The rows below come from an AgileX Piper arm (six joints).
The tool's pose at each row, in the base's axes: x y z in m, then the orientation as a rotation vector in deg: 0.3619, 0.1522, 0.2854, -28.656, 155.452, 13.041; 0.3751, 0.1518, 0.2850, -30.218, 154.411, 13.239; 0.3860, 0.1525, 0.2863, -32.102, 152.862, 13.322; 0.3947, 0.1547, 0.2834, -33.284, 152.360, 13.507; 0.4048, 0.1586, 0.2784, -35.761, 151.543, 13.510; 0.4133, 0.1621, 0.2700, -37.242, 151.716, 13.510; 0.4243, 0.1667, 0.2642, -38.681, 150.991, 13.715; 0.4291, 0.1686, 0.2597, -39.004, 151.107, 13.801; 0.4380, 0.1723, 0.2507, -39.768, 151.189, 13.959; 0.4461, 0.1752, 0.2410, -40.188, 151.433, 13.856; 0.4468, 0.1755, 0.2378, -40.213, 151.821, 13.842
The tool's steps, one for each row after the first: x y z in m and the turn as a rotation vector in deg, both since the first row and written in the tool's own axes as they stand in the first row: -0.0112, -0.0053, 0.0046, -0.291, -0.678, -1.228; -0.0214, -0.0086, 0.0072, -0.513, -1.748, -2.800; -0.0285, -0.0101, 0.0132, -0.792, -1.963, -3.675; -0.0365, -0.0107, 0.0219, -1.134, -2.139, -5.513; -0.0418, -0.0114, 0.0332, -1.398, -1.594, -6.465; -0.0505, -0.0117, 0.0432, -1.724, -1.918, -7.559; -0.0535, -0.0121, 0.0493, -1.849, -1.725, -7.735; -0.0589, -0.0128, 0.0613, -2.097, -1.448, -8.201; -0.0631, -0.0141, 0.0735, -2.116, -1.095, -8.437; -0.0626, -0.0143, 0.0768, -2.143, -0.719, -8.365
